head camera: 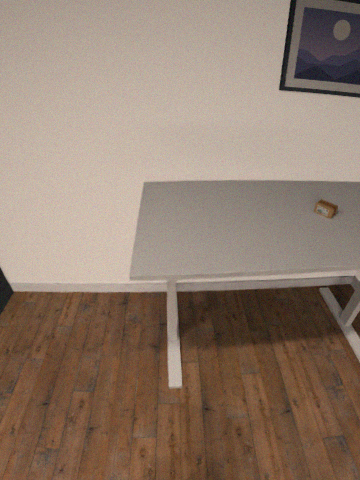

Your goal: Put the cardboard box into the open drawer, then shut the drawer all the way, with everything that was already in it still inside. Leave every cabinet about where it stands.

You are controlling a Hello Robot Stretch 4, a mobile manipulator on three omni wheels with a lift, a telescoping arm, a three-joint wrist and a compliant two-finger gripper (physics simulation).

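Frame: origin at the robot's base, x right, y ahead, z up, level; centimetres.
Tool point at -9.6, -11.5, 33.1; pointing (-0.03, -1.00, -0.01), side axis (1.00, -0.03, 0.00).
A point is followed by its place in that frame, as x, y, z.
A small brown cardboard box (326,209) @(72.4, 108.4, 96.0) with a pale label on its side sits on the grey table (215,230) @(18.5, 98.8, 92.3), toward the right edge of the head camera view. The open drawer and its contents do not show in this view. My gripper is not in view.
The table's white legs (173,340) @(0.0, 107.3, 1.7) stand on the wooden floor (100,380) @(-44.7, 82.8, -2.7), with the table's back edge near the wall (75,140) @(-51.2, 157.3, 115.9). A framed picture (325,50) @(78.7, 152.4, 162.1) hangs at the upper right. Part of a dark object (4,292) @(-133.4, 147.7, 6.3) shows at the left edge.
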